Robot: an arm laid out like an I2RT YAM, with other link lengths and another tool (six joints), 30 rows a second.
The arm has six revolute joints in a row. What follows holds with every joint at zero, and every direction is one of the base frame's. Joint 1 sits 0.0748 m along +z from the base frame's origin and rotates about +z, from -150 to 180 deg. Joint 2 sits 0.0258 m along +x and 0.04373 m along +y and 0.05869 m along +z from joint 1 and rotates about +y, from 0 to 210 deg. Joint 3 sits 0.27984 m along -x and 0.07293 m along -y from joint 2 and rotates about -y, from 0 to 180 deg. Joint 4 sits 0.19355 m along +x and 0.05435 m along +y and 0.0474 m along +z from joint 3 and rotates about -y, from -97 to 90 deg. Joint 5 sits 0.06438 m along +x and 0.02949 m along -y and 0.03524 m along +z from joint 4 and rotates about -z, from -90 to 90 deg. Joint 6 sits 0.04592 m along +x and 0.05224 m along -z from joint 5 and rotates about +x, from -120 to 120 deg. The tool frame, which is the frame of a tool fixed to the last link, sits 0.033 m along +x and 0.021 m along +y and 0.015 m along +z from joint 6; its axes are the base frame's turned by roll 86.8, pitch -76.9 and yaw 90 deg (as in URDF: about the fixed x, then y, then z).
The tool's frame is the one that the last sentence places.
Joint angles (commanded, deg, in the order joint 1, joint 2, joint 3, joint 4, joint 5, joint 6), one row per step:
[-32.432, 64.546, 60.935, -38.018, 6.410, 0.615]
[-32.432, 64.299, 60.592, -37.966, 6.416, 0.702]
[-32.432, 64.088, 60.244, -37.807, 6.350, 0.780]
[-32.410, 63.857, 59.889, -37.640, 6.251, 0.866]
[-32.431, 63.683, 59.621, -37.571, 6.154, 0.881]
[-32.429, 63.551, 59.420, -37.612, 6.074, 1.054]
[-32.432, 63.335, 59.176, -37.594, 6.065, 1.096]
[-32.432, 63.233, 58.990, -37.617, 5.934, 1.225]
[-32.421, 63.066, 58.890, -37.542, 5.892, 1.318]
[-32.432, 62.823, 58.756, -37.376, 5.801, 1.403]
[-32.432, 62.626, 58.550, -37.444, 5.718, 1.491]
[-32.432, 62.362, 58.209, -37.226, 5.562, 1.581]
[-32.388, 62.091, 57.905, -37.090, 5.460, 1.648]
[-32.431, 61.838, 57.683, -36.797, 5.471, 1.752]
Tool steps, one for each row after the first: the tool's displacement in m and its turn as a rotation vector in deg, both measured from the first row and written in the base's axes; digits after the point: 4 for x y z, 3 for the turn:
[-0.0009, 0.0006, -0.0009, 0.070, -0.004, -0.062]
[-0.0016, 0.0010, -0.0018, 0.139, -0.084, -0.064]
[-0.0022, 0.0017, -0.0026, 0.220, -0.198, -0.025]
[-0.0028, 0.0021, -0.0033, 0.297, -0.218, 0.017]
[-0.0034, 0.0026, -0.0039, 0.499, -0.239, -0.036]
[-0.0042, 0.0031, -0.0045, 0.534, -0.254, -0.060]
[-0.0046, 0.0035, -0.0052, 0.738, -0.273, -0.049]
[-0.0049, 0.0038, -0.0050, 0.739, -0.453, -0.067]
[-0.0055, 0.0042, -0.0046, 0.691, -0.759, -0.064]
[-0.0062, 0.0048, -0.0052, 0.830, -0.766, -0.060]
[-0.0069, 0.0055, -0.0058, 0.893, -0.983, -0.002]
[-0.0075, 0.0062, -0.0063, 0.935, -1.138, 0.076]
[-0.0081, 0.0064, -0.0061, 0.814, -1.459, -0.040]

